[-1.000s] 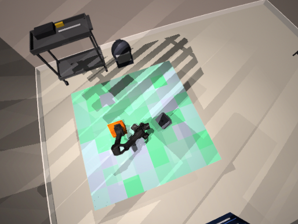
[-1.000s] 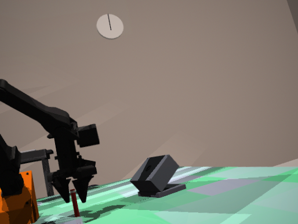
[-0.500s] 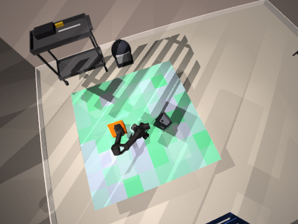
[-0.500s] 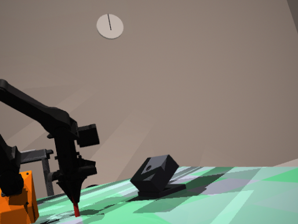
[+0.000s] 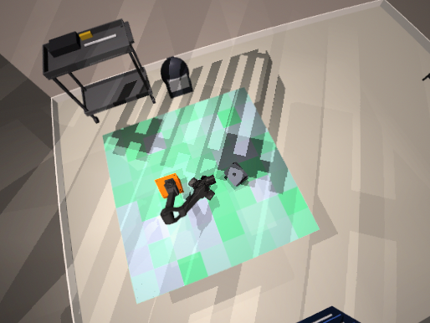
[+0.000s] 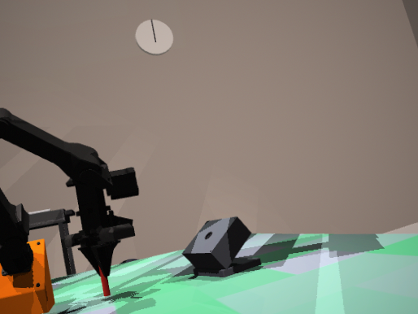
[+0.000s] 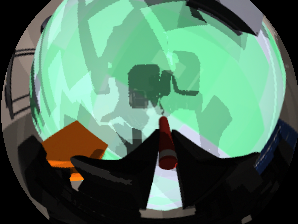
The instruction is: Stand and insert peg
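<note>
Right now the sloped panel is 26 cm ahead of my gripper tip, 5 cm to the left of it and 1 cm above it. Round my gripper tip: red peg 2 cm above.
</note>
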